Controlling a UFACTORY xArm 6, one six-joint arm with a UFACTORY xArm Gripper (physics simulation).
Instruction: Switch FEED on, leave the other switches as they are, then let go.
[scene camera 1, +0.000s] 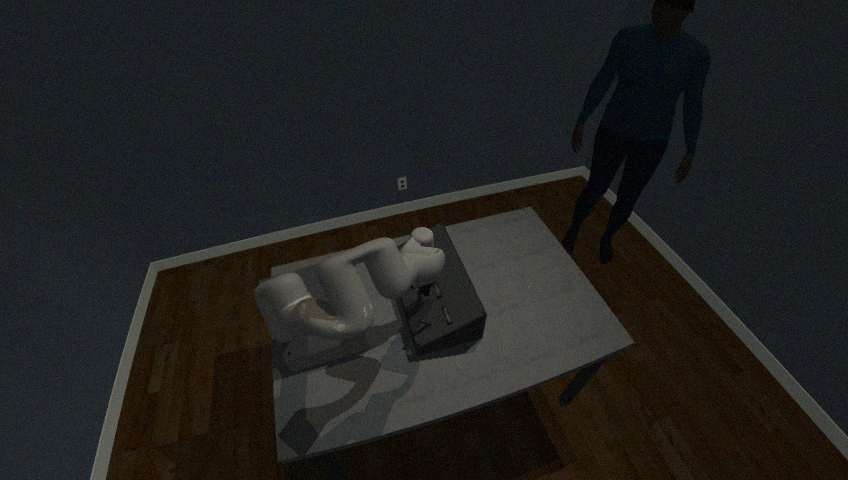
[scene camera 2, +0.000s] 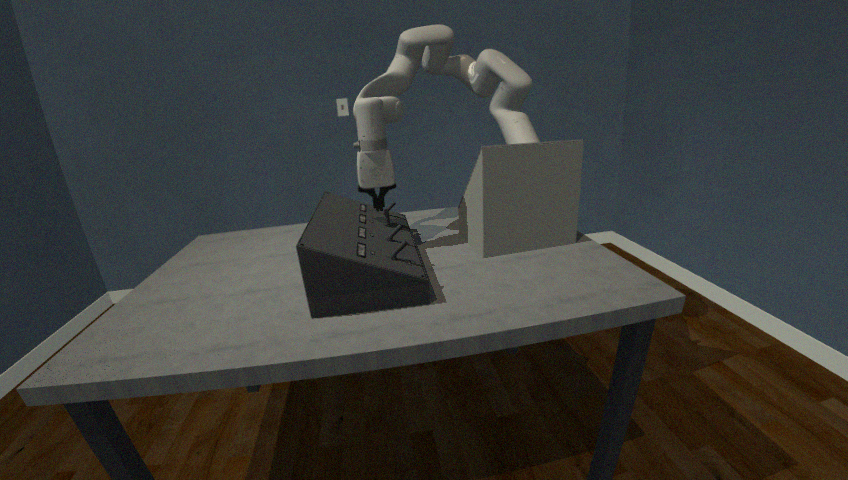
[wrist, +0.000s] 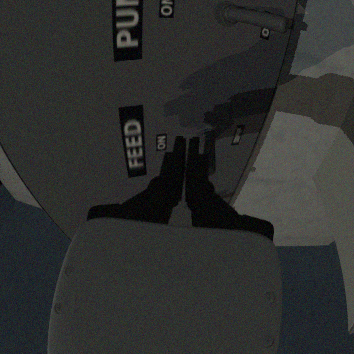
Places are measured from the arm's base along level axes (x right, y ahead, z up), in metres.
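Pixels of known places: gripper, fingertip midpoint: (scene camera 1: 425, 293) (scene camera 2: 379, 210) (wrist: 187, 150); arm's base, link origin: (scene camera 2: 533, 168).
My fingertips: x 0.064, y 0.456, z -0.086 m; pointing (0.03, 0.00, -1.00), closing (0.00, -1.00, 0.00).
Ahead of a thing's pixels: the offset from my fingertips to its top centre. "*": to the spot under its first point. Level surfaces: height alone.
The dark sloped switch box (scene camera 1: 462, 286) (scene camera 2: 364, 288) (wrist: 65, 95) stands on the table. In the wrist view the FEED label {dx -0.010, dy +0.051, dz -0.012 m} (wrist: 132, 141) and its ON mark {* dx -0.013, dy +0.027, dz -0.026 m} (wrist: 161, 142) lie left of the fingertips; the OFF mark {* dx -0.021, dy -0.053, dz -0.060 m} (wrist: 238, 135) lies to the right. My gripper (scene camera 2: 379, 208) (wrist: 187, 150) is shut and empty, low over the panel, between the ON mark and the FEED lever {dx -0.017, dy -0.018, dz +0.005 m} (scene camera 2: 388, 215) (wrist: 212, 152). The lever stands close beside the fingers on their OFF side, partly hidden by them; contact is unclear. In scene camera 1 the arm hides most of the gripper.
The PUMP lever (scene camera 2: 397, 231) (wrist: 257, 18) leans to its OFF side. Another lever (scene camera 2: 405, 251) (scene camera 1: 422, 325) is at the box's near end. A pale block (scene camera 2: 529, 196) stands by the arm's base on the table {dz -0.134 m} (scene camera 1: 523, 279) (scene camera 2: 238, 333). A person (scene camera 1: 645, 89) stands beyond the table.
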